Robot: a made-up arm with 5 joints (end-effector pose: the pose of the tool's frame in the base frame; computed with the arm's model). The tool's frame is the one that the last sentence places. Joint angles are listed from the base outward.
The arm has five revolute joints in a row. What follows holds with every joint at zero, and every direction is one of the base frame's. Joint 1 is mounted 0.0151 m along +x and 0.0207 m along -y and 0.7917 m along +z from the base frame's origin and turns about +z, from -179.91 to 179.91 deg. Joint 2 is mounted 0.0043 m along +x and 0.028 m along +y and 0.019 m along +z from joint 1 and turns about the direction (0, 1, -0.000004), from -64.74 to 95.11 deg. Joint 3 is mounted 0.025 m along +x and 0.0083 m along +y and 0.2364 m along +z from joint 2 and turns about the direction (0, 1, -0.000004), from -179.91 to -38.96 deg. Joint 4 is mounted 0.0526 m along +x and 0.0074 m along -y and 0.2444 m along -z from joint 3 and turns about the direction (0, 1, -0.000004), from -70.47 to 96.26 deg. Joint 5 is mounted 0.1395 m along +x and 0.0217 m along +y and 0.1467 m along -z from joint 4 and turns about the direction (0, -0.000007, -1), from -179.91 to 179.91 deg. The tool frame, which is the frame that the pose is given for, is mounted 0.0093 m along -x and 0.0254 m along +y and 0.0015 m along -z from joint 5; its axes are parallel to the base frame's.
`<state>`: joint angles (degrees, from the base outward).
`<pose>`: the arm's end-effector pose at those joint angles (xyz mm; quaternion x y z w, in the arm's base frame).
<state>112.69 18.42 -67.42 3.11 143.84</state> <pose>-226.4 464.6 919.6 0.3061 0.2414 -0.2473 0.8871</pose>
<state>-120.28 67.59 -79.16 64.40 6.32</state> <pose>-67.4 -314.4 453.3 0.3730 0.2424 -0.8001 0.4024</pose>
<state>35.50 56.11 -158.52 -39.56 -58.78</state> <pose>344.3 282.7 1212.0 -0.1908 -0.9260 0.2388 0.2216</pose>
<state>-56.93 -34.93 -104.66 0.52 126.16</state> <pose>40.3 19.7 1459.4 -0.5322 0.7710 0.3495 0.0094</pose>
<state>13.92 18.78 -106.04 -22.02 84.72</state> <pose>423.8 144.7 1271.0 0.6185 -0.5316 -0.3352 0.4717</pose>
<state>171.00 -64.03 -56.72 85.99 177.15</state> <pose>-180.2 -15.8 1070.7 0.0308 0.2971 -0.0512 0.9530</pose>
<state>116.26 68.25 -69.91 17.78 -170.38</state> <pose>-179.2 318.8 449.8 -0.0638 -0.1249 -0.5914 0.7941</pose>
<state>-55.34 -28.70 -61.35 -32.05 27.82</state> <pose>196.2 -146.6 1282.9 -0.2081 -0.8499 -0.3212 0.3621</pose>
